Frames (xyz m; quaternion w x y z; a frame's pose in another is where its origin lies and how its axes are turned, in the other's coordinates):
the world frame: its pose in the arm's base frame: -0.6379 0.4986 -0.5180 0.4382 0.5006 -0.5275 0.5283
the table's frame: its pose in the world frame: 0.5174 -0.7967 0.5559 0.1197 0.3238 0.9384 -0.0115
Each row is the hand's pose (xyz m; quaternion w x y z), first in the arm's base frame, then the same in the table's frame.
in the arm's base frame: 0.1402 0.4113 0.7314 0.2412 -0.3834 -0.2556 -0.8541
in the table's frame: -0.4431 0.2690 0.6252 0.5262 -0.1891 -0.2871 0.7777
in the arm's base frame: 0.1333 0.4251 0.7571 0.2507 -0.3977 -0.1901 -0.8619
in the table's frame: -0.4570 0.2859 0.6457 0.4894 -0.2361 -0.3200 0.7761
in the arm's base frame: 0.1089 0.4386 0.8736 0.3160 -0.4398 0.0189 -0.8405
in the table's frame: -0.5355 0.3639 0.6914 0.3271 -0.3732 -0.3908 0.7752
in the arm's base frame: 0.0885 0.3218 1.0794 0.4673 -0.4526 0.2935 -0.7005
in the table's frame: -0.7208 0.5025 0.6375 0.0222 -0.5301 -0.3875 0.7538
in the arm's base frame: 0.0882 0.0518 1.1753 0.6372 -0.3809 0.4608 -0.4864
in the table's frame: -0.8647 0.5899 0.4057 0.2611 0.6117 0.2521 -0.7030
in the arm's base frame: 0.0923 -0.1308 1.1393 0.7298 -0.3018 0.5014 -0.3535
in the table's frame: -0.8823 0.5942 0.2204 0.3887 0.6279 0.1259 -0.6624
